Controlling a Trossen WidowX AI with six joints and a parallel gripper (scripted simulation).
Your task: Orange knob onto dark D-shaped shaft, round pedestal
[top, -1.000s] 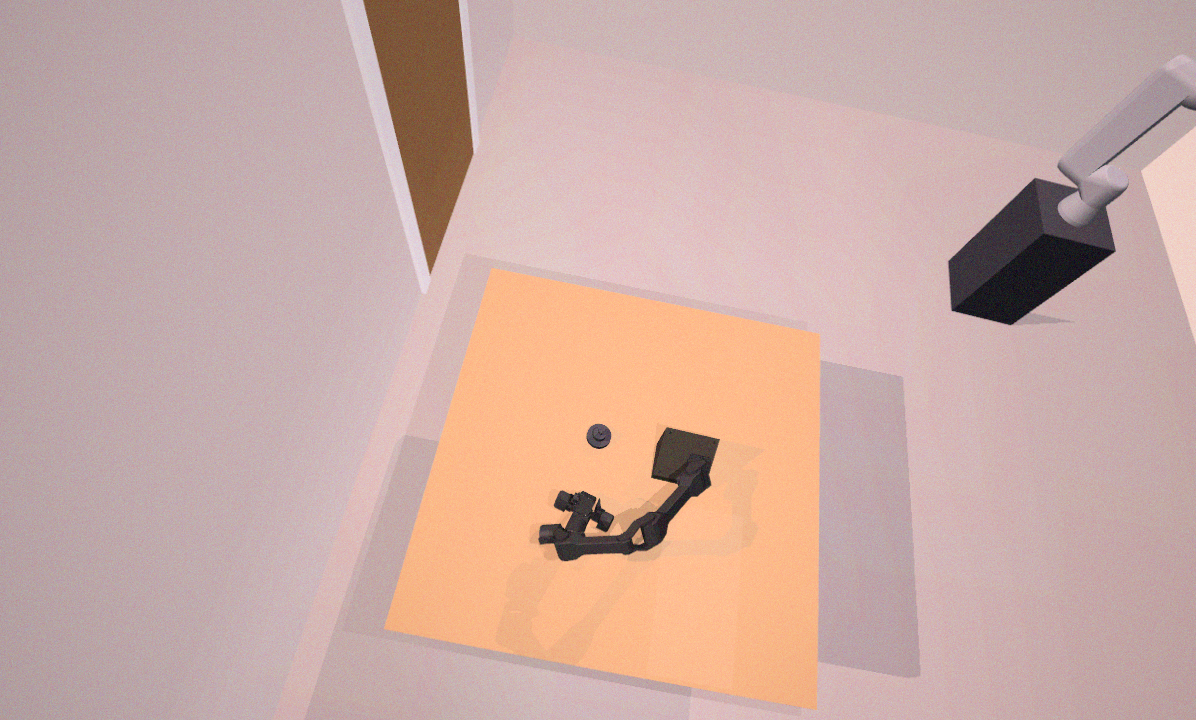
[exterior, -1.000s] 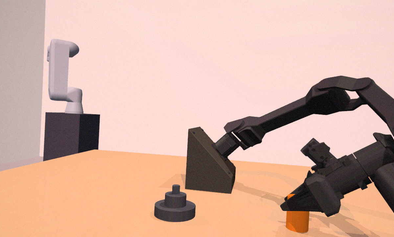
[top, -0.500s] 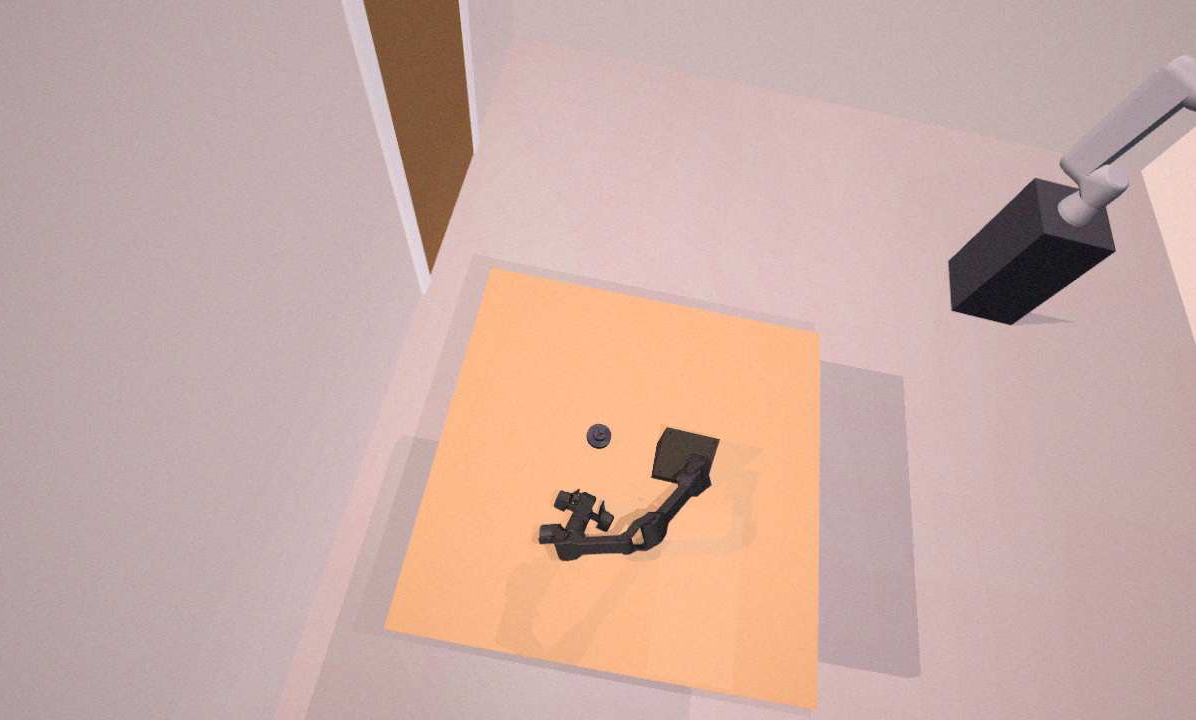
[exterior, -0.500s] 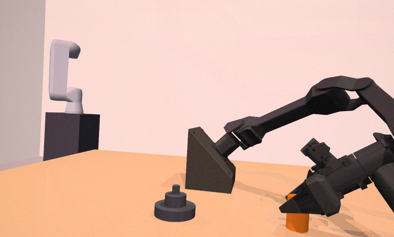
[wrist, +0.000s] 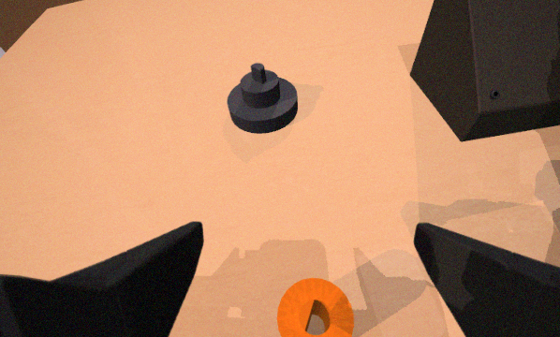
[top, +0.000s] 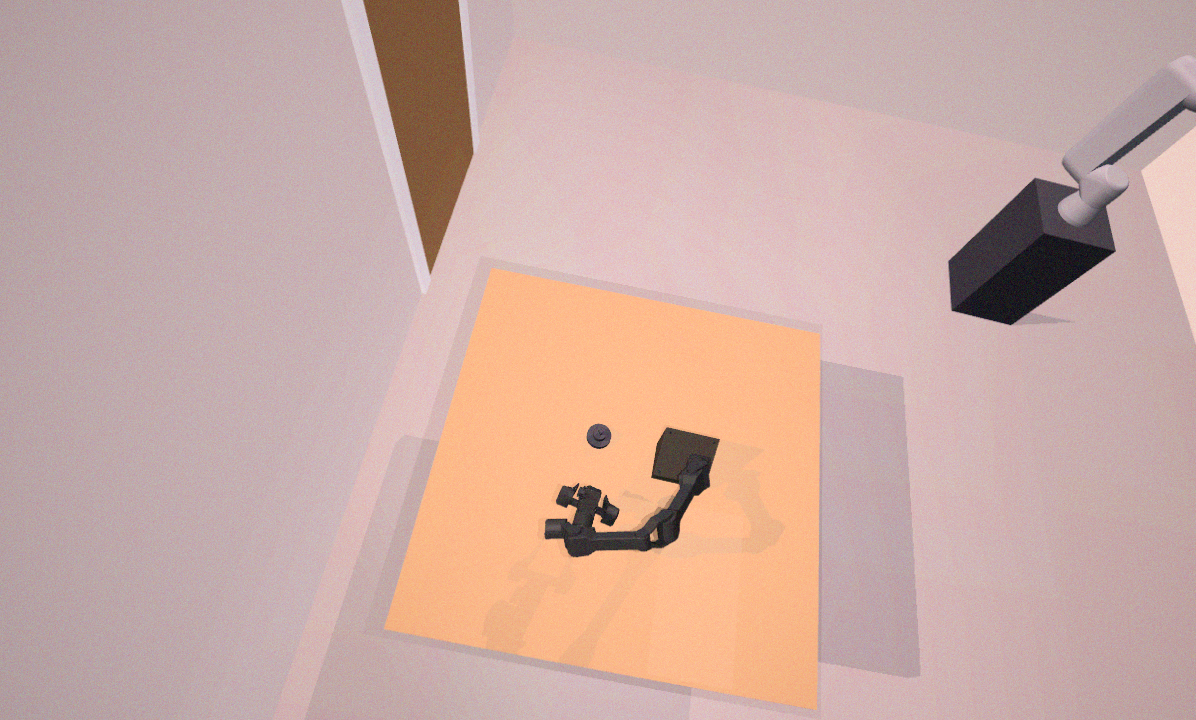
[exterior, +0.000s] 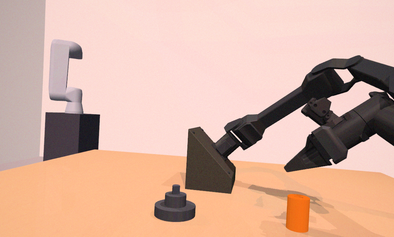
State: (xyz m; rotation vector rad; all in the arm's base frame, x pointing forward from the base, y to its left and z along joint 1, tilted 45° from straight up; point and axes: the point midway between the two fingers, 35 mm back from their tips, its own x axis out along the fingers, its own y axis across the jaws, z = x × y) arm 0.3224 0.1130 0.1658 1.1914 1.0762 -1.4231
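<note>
Now: the orange knob 8 cm below my gripper tip and 3 cm to the left of it. The rest, counted from my gripper tip: round dark pedestal (22 cm to the right, 8 cm below, 1 cm ahead).
</note>
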